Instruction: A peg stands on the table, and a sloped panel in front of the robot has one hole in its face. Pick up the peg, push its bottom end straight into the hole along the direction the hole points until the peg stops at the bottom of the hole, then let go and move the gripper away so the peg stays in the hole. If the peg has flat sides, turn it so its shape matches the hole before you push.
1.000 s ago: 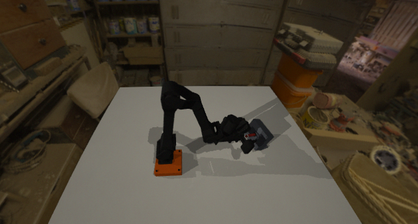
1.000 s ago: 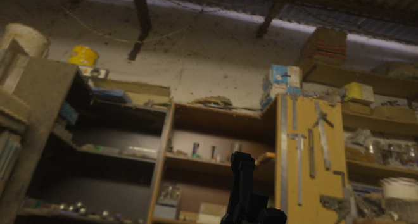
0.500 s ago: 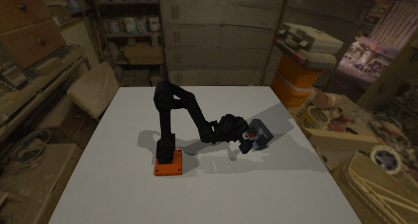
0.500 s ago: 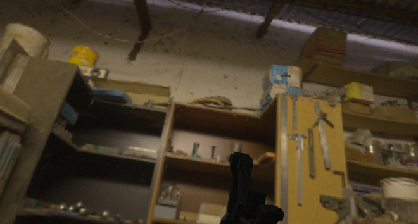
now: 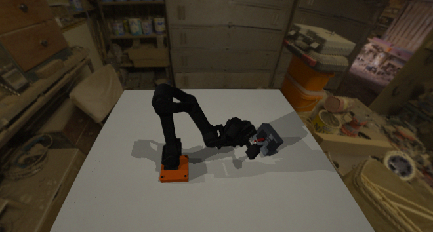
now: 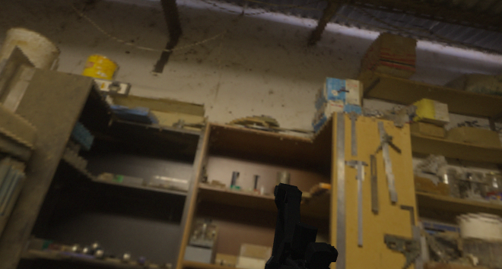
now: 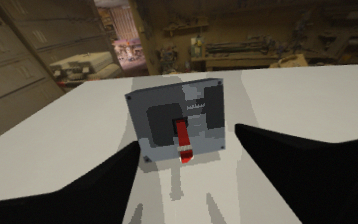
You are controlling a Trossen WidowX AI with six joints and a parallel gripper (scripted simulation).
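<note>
Now: the red peg 3 cm below my gripper tip, 2 cm ahead of it and 1 cm to the left of it. From my gripper tip the other things lie so: dark sloped panel (7 cm ahead, 4 cm below, 2 cm to the left).
</note>
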